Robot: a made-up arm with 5 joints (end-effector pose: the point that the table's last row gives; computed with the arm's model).
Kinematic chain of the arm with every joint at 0, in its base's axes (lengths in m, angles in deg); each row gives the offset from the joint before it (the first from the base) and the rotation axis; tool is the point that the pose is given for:
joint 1: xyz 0 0 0.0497 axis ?
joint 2: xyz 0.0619 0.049 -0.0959 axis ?
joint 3: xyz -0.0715 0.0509 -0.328 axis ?
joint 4: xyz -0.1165 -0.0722 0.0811 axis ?
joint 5: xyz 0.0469 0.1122 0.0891 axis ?
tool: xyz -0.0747 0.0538 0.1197
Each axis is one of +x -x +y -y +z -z.
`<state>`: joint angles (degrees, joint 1 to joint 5).
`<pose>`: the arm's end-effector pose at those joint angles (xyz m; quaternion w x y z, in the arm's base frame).
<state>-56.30 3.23 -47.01 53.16 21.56</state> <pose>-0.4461 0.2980 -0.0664 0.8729 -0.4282 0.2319 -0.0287</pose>
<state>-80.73 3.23 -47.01 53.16 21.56</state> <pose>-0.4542 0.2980 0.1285 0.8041 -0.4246 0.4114 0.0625</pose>
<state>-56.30 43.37 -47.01 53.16 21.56</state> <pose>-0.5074 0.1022 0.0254 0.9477 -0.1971 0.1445 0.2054</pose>
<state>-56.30 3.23 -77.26 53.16 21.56</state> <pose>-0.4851 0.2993 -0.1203 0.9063 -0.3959 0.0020 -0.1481</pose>
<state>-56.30 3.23 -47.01 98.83 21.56</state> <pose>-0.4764 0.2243 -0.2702 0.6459 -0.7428 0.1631 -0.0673</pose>
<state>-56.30 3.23 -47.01 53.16 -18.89</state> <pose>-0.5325 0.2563 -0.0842 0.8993 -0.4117 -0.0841 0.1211</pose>
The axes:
joint 1: -y
joint 2: +z
joint 3: +y
joint 4: -x
joint 5: +y

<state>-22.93 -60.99 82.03 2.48 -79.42</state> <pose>0.0981 0.1102 -0.2192 0.8504 -0.0888 0.1943 -0.4808</pose>
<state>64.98 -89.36 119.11 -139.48 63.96</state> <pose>0.3078 0.0934 -0.3386 0.4450 -0.8664 0.1180 -0.1934</pose>
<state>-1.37 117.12 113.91 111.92 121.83</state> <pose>0.1416 -0.1268 -0.4000 0.0823 0.8564 0.4482 0.2429</pose>
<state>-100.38 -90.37 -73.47 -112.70 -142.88</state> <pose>-0.4282 0.3877 0.1015 0.3647 -0.0927 -0.9002 -0.2190</pose>
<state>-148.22 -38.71 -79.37 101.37 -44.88</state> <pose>-0.4238 0.1033 0.5480 0.3284 -0.5442 0.1181 0.7629</pose>
